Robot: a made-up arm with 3 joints. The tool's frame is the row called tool.
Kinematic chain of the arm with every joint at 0, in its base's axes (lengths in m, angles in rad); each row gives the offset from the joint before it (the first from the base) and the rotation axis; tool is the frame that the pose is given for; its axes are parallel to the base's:
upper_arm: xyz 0 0 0.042 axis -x
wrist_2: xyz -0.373 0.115 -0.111 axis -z
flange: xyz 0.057 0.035 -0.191 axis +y
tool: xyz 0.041 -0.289 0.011
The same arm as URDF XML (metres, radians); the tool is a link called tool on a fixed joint. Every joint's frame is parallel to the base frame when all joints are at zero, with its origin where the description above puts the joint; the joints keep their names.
<robot name="arm">
<joint name="upper_arm" type="continuous"><parent link="base"/><child link="link1"/><origin xyz="0 0 0.042" rpy="0 0 0"/><axis xyz="-1 0 0"/></joint>
<joint name="wrist_2" type="continuous"><parent link="link1"/><child link="link2"/><origin xyz="-0.373 0.115 -0.111" rpy="0 0 0"/><axis xyz="0 0 -1"/></joint>
<joint name="flange" type="continuous"><parent link="link2"/><child link="link3"/><origin xyz="0.057 0.035 -0.191" rpy="0 0 0"/><axis xyz="0 1 0"/></joint>
<joint name="tool_joint" type="fixed"><parent link="link3"/><child link="tool"/><origin xyz="0.041 -0.289 0.011" rpy="0 0 0"/></joint>
<link name="base"/>
<link name="link1"/>
<link name="link2"/>
<link name="link3"/>
<link name="tool"/>
</robot>

